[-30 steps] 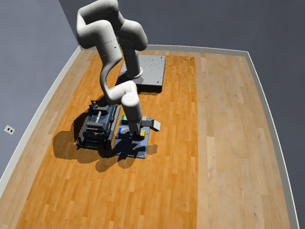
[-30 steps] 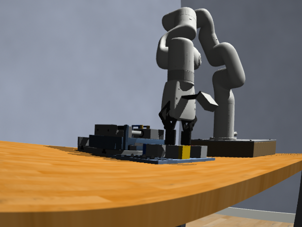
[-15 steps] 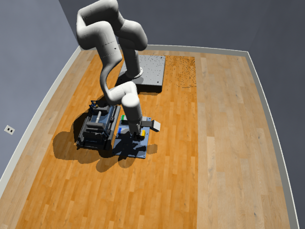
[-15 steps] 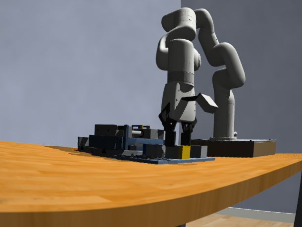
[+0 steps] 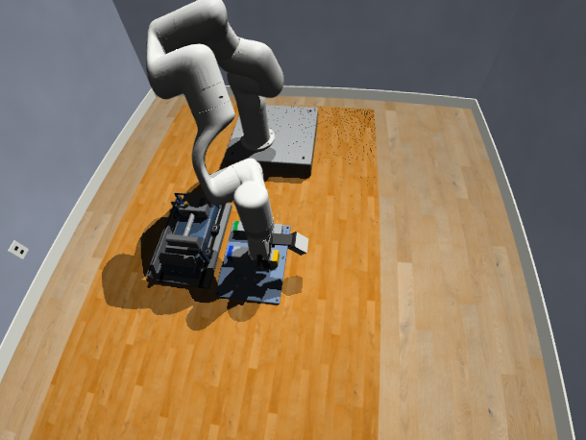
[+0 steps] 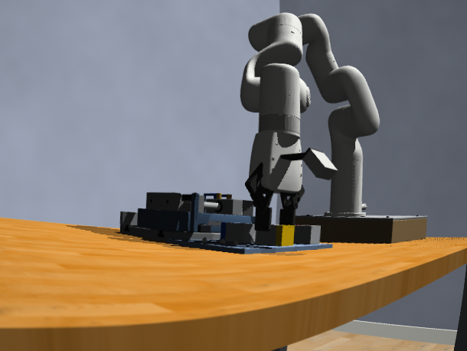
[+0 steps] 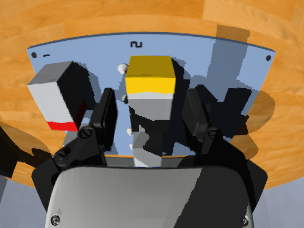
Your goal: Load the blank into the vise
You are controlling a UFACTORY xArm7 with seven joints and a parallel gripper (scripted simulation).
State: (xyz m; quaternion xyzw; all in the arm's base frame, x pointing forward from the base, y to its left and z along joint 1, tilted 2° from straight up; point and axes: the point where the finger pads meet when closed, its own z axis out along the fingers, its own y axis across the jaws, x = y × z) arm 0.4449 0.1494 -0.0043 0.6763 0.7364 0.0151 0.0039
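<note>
My hand is 2 cm above the yellow-ended blank. The rest, counted from my hand: infeed plate 5 cm to the right, 5 cm below, 1 cm ahead; blue-ended blank 9 cm to the right, 2 cm below, 1 cm ahead; red-ended blank 9 cm behind, 2 cm below, 1 cm to the right.
</note>
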